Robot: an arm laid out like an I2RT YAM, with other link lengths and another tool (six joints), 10 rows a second.
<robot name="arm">
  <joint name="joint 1" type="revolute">
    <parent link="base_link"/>
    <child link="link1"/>
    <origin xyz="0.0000 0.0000 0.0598" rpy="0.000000 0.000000 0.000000"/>
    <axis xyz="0 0 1"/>
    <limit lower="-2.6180" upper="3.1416"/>
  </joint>
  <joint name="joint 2" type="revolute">
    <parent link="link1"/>
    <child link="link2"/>
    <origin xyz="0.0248 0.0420 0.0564" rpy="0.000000 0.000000 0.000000"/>
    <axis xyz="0 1 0"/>
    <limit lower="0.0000" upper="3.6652"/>
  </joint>
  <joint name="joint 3" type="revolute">
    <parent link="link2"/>
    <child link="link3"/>
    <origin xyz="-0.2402 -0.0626 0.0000" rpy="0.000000 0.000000 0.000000"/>
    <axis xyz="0 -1 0"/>
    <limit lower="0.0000" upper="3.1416"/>
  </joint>
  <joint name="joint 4" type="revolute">
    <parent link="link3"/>
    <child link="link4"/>
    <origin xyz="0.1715 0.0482 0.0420" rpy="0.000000 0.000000 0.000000"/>
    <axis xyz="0 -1 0"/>
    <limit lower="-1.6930" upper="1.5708"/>
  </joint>
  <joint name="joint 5" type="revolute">
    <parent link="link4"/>
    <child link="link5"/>
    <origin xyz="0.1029 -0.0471 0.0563" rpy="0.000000 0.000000 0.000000"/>
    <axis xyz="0 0 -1"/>
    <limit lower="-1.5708" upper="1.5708"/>
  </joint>
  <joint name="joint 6" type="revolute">
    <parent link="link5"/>
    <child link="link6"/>
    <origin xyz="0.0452 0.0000 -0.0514" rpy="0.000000 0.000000 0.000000"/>
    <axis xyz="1 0 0"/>
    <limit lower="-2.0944" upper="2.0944"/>
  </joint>
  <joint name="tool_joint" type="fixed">
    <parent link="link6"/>
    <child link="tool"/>
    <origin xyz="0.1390 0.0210 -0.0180" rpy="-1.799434 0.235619 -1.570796"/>
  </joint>
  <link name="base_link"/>
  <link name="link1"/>
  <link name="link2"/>
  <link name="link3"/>
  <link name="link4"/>
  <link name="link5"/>
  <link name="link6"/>
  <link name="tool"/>
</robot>
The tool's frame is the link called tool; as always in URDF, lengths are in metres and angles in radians.
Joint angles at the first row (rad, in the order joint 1, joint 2, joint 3, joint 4, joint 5, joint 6):
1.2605 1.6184 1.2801 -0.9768 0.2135 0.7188
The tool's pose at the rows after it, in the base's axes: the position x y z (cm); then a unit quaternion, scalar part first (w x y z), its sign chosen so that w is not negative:
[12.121 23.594 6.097 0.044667 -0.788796 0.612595 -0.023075]
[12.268 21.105 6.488 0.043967 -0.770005 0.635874 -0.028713]
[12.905 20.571 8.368 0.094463 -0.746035 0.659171 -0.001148]
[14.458 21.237 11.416 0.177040 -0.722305 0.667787 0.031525]
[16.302 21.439 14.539 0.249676 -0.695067 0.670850 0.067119]
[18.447 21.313 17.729 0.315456 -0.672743 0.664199 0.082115]
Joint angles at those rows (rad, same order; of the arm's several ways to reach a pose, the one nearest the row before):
1.2513 1.5683 1.2477 -1.0538 0.2645 0.7414
1.2240 1.4856 1.1932 -1.0934 0.2787 0.7735
1.1772 1.3497 1.1463 -1.0715 0.2604 0.7935
1.1108 1.2120 1.1182 -0.9962 0.2336 0.7732
0.9965 1.1058 1.1004 -0.9134 0.1538 0.7268
0.8789 1.0424 1.1031 -0.8327 0.0767 0.6675

